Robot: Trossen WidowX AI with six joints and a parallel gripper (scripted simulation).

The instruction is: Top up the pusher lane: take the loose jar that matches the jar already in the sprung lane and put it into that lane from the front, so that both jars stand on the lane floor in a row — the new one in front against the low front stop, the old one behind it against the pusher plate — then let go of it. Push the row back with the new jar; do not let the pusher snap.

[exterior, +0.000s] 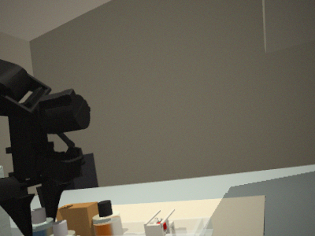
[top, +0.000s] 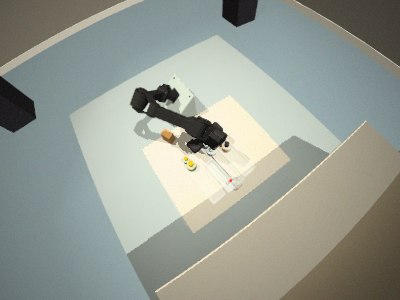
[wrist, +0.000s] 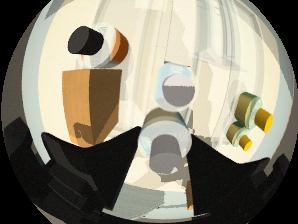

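Right now the dark-lidded jar is 9 cm to the left of my gripper tip, 7 cm ahead of it and 1 cm below it. Round my gripper tip: cream counter (50 cm ahead, 31 cm above, 3 cm to the left); then red mark (23 cm ahead, 2 cm above, 1 cm to the right); then clear sprung lane (15 cm ahead, 3 cm below, 1 cm to the right).
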